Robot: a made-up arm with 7 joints. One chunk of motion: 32 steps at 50 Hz.
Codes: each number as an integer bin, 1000 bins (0 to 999) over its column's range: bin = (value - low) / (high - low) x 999, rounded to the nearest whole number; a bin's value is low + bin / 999 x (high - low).
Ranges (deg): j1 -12..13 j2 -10..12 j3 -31..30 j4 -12..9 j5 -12..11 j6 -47..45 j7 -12..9
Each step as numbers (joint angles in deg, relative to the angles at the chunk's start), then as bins.
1 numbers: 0.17 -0.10 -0.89 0.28 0.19 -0.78 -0.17
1 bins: 486 450 493 584 529 502 563
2 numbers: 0.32 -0.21 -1.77 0.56 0.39 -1.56 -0.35
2 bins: 492 445 479 597 538 493 554
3 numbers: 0.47 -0.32 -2.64 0.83 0.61 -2.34 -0.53
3 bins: 498 440 464 610 548 485 546
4 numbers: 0.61 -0.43 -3.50 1.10 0.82 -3.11 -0.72
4 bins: 504 435 450 623 557 477 537
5 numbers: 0.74 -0.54 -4.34 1.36 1.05 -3.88 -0.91
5 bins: 509 430 437 636 567 468 528
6 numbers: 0.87 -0.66 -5.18 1.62 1.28 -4.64 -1.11
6 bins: 514 424 423 648 577 460 518
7 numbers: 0.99 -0.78 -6.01 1.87 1.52 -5.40 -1.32
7 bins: 519 419 409 660 587 452 508
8 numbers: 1.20 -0.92 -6.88 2.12 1.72 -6.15 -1.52
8 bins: 527 412 395 672 596 444 499
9 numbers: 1.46 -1.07 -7.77 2.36 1.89 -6.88 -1.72
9 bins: 538 406 380 683 603 436 489
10 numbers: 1.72 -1.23 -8.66 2.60 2.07 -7.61 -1.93
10 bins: 548 398 366 695 611 428 479
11 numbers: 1.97 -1.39 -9.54 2.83 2.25 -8.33 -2.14
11 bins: 558 391 351 705 619 420 469
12 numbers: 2.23 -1.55 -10.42 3.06 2.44 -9.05 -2.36
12 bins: 569 384 337 716 627 412 459
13 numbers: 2.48 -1.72 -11.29 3.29 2.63 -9.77 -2.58
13 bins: 579 376 323 727 635 404 448
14 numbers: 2.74 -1.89 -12.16 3.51 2.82 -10.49 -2.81
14 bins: 589 368 309 738 644 396 437
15 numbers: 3.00 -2.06 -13.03 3.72 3.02 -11.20 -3.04
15 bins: 599 361 294 748 652 389 426
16 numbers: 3.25 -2.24 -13.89 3.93 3.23 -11.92 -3.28
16 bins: 609 352 280 758 662 381 415
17 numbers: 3.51 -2.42 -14.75 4.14 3.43 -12.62 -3.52
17 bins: 620 344 266 768 670 373 403
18 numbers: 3.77 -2.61 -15.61 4.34 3.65 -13.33 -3.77
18 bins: 630 336 252 777 680 366 392
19 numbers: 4.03 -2.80 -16.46 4.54 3.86 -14.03 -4.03
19 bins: 641 327 238 787 689 358 379
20 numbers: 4.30 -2.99 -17.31 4.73 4.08 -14.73 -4.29
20 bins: 651 318 224 796 698 350 367
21 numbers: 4.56 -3.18 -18.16 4.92 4.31 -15.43 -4.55
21 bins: 662 310 210 805 708 343 354
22 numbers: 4.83 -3.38 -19.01 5.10 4.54 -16.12 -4.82
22 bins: 673 301 196 813 718 335 342
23 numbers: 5.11 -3.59 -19.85 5.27 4.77 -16.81 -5.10
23 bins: 684 291 183 822 728 328 328
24 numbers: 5.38 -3.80 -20.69 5.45 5.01 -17.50 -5.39
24 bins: 695 282 169 830 739 320 314
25 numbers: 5.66 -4.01 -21.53 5.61 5.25 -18.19 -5.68
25 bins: 706 272 155 838 749 313 301
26 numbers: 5.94 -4.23 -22.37 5.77 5.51 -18.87 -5.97
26 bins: 717 262 141 845 761 305 287
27 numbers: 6.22 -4.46 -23.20 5.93 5.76 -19.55 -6.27
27 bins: 728 252 128 853 771 298 273
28 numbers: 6.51 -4.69 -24.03 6.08 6.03 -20.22 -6.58
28 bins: 740 241 114 860 783 291 258
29 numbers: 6.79 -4.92 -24.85 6.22 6.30 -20.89 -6.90
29 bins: 751 231 101 867 795 284 243
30 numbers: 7.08 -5.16 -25.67 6.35 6.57 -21.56 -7.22
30 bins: 762 220 87 873 807 276 227
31 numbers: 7.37 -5.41 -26.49 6.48 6.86 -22.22 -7.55
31 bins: 774 208 74 879 819 269 212
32 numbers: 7.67 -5.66 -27.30 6.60 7.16 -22.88 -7.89
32 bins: 786 197 61 885 832 262 196
